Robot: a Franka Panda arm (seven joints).
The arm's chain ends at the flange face. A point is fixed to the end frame.
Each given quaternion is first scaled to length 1.
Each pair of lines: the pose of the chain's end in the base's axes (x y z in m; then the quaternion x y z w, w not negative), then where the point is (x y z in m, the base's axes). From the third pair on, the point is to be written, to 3 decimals.
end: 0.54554 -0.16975 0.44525 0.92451 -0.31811 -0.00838 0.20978
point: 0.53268 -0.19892 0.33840
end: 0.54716 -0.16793 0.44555 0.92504 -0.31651 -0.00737 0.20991
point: 0.53453 -0.19721 0.33871
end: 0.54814 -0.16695 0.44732 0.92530 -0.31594 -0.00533 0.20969
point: 0.536 -0.196 0.340
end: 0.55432 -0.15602 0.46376 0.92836 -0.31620 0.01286 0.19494
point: 0.547 -0.184 0.356
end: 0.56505 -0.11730 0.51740 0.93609 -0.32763 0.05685 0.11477
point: 0.573 -0.131 0.407
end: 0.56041 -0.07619 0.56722 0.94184 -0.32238 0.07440 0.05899
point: 0.576 -0.080 0.457
